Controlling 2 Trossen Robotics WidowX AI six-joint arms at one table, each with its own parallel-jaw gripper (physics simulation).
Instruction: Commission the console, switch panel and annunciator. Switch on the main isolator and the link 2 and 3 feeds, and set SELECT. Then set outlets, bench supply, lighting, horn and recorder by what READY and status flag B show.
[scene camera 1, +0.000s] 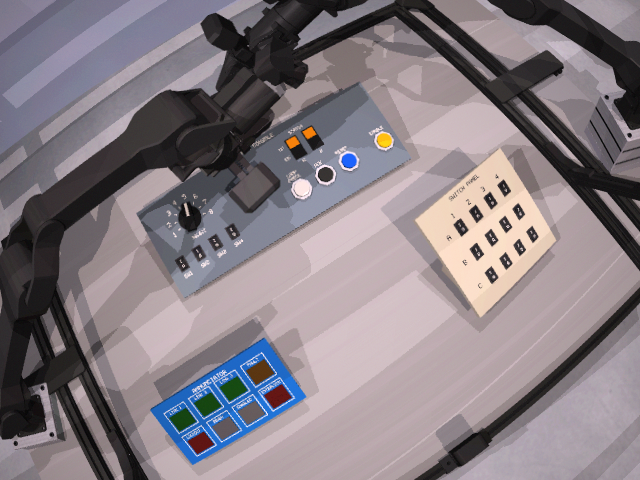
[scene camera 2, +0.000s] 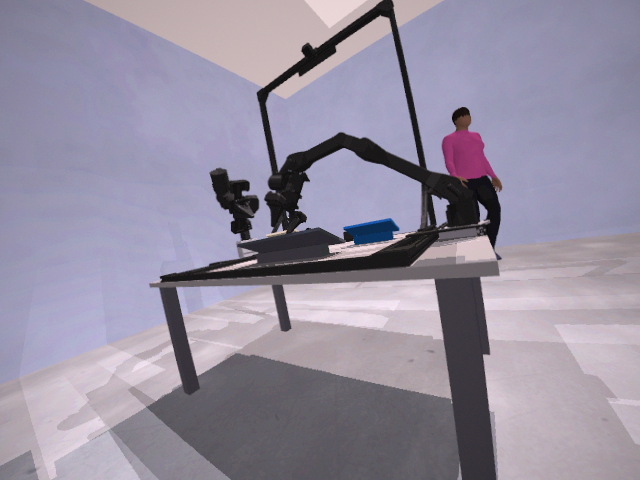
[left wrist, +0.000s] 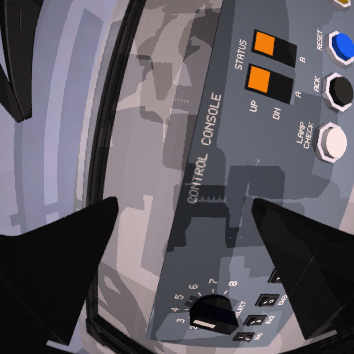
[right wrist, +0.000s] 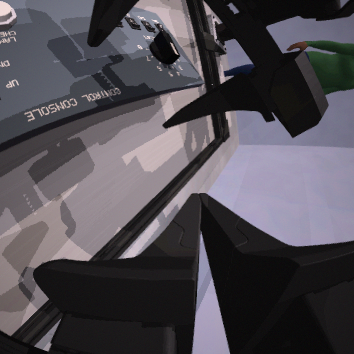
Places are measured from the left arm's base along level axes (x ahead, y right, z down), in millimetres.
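Pixels of known places: left gripper, fingertip midpoint: (scene camera 2: 280, 231) (left wrist: 185, 204) (right wrist: 127, 83); right gripper, fingertip midpoint: (scene camera 1: 217, 89) (scene camera 2: 253, 216) (left wrist: 23, 118) (right wrist: 197, 199); left arm's base, origin of the base link: (scene camera 1: 29, 416) (scene camera 2: 464, 224) (right wrist: 219, 33); right arm's base, origin of the base link: (scene camera 1: 634, 112) (scene camera 2: 246, 240).
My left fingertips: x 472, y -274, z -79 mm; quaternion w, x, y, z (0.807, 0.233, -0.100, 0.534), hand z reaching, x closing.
Note:
For each thing: its top centre in the pictures, then the offset to it from my left fingertips. "*": a spot on its surface instead.
- grey control console, middle of its top: (left wrist: 287, 167) (right wrist: 62, 24) (scene camera 1: 266, 166) (scene camera 2: 283, 233) dx +47, dy +40, dz +6 mm
- black SELECT knob, middle of its top: (left wrist: 207, 332) (right wrist: 176, 43) (scene camera 1: 185, 211) dx -86, dy +65, dz +6 mm
- Status flag A, surface spot: (left wrist: 259, 79) (scene camera 1: 292, 142) * dx +95, dy +1, dz +25 mm
- flag B, surface spot: (left wrist: 265, 43) (scene camera 1: 309, 133) * dx +125, dy -6, dz +25 mm
- blue annunciator, middle of its top: (scene camera 1: 217, 394) (scene camera 2: 368, 222) dx -116, dy +333, dz +25 mm
- white LAMP CHECK, middle of its top: (left wrist: 337, 141) (scene camera 1: 301, 186) dx +85, dy +71, dz +40 mm
- black ACK, middle of its top: (left wrist: 345, 87) (scene camera 1: 325, 172) dx +126, dy +61, dz +40 mm
- blue RESET, middle of its top: (left wrist: 346, 41) (scene camera 1: 348, 158) dx +167, dy +51, dz +40 mm
- yellow button, middle of its top: (scene camera 1: 384, 137) dx +231, dy +35, dz +40 mm
The grey control console (scene camera 1: 273, 222) (scene camera 2: 294, 240) (left wrist: 235, 140) carries a black SELECT knob (scene camera 1: 189, 218) (left wrist: 212, 310) (right wrist: 165, 47); its white mark points about toward 5 in scene camera 1. Status flag A (scene camera 1: 292, 142) (left wrist: 259, 79) and flag B (scene camera 1: 309, 132) (left wrist: 265, 43) both show orange at UP. The blue annunciator (scene camera 1: 240, 360) (scene camera 2: 372, 227) has dim windows, READY grey. The cream switch panel (scene camera 1: 429, 227) has tiny rockers. My left gripper (left wrist: 185, 204) (right wrist: 127, 83) is open and empty above the console's edge by the knob. My right gripper (right wrist: 197, 199) is shut, empty, beyond the console.
On the console, rockers SW1 to SW4 lie below the knob. The white LAMP CHECK (scene camera 1: 301, 189), black ACK (scene camera 1: 325, 174), blue RESET (scene camera 1: 348, 160) and yellow button (scene camera 1: 384, 140) lie right of the left arm. Both arms come close together above the console's upper side. A black frame borders the table.

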